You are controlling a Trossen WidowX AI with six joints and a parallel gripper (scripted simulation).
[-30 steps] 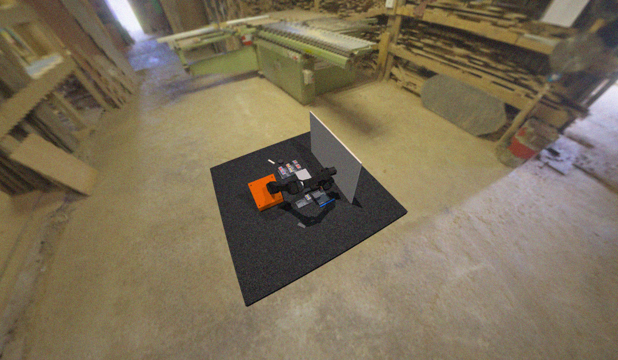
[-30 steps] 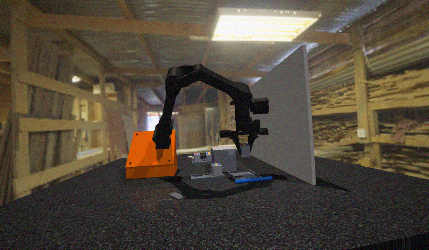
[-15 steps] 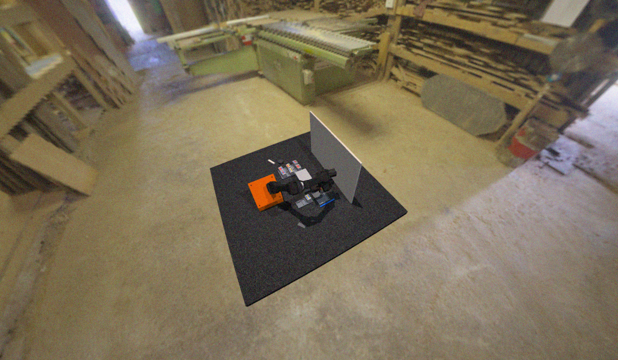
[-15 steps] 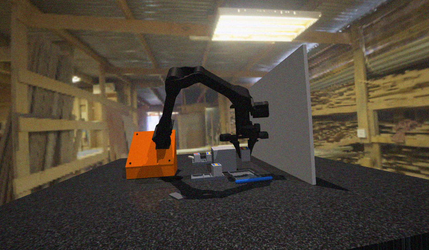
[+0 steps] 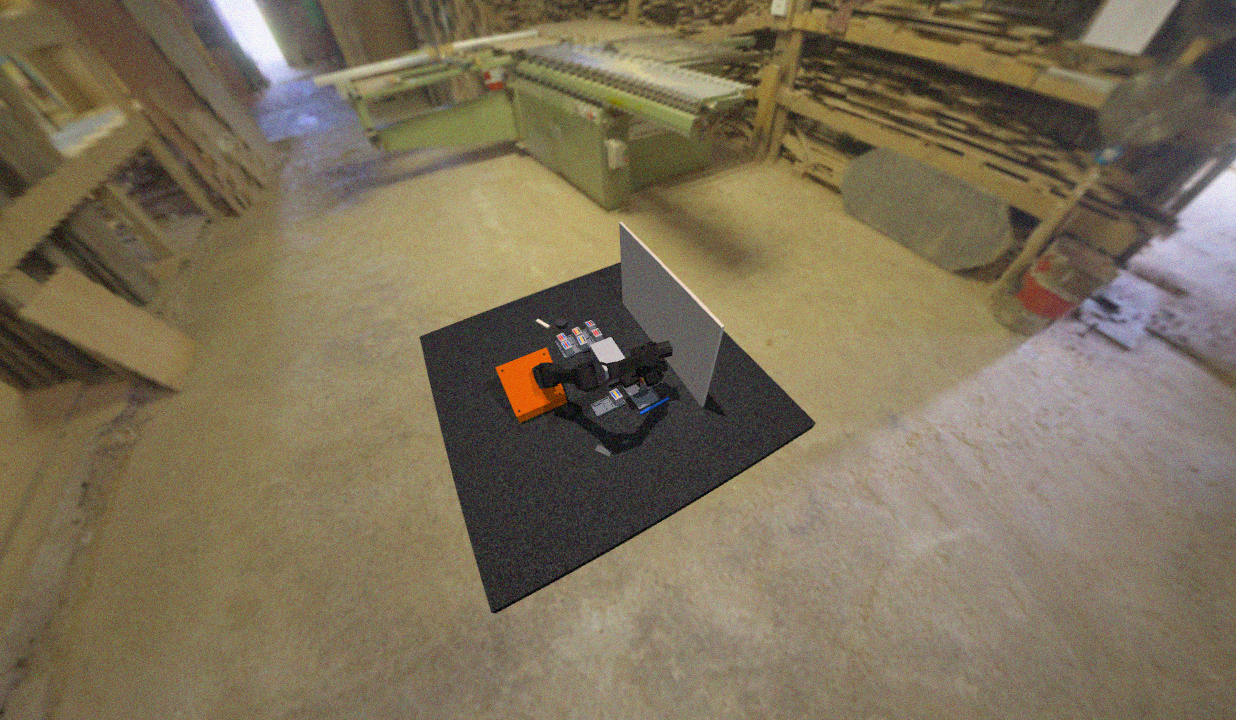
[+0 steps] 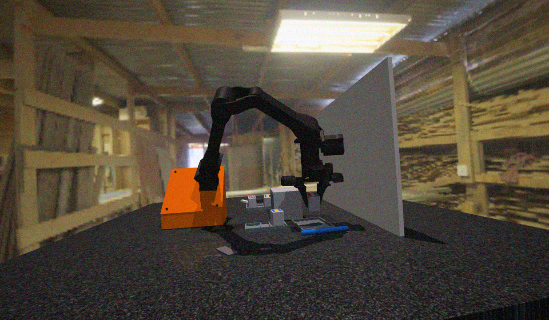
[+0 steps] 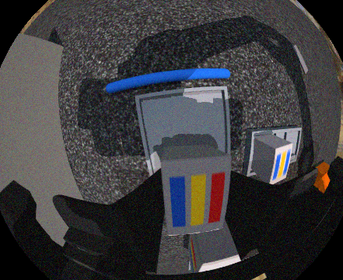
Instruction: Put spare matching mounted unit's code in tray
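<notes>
The grey tray is 50 mm below my gripper tip and 10 mm behind it. The rest, counted from my gripper tip: grey mounted unit: 190 mm to the left, 70 mm behind, 10 mm below.
</notes>
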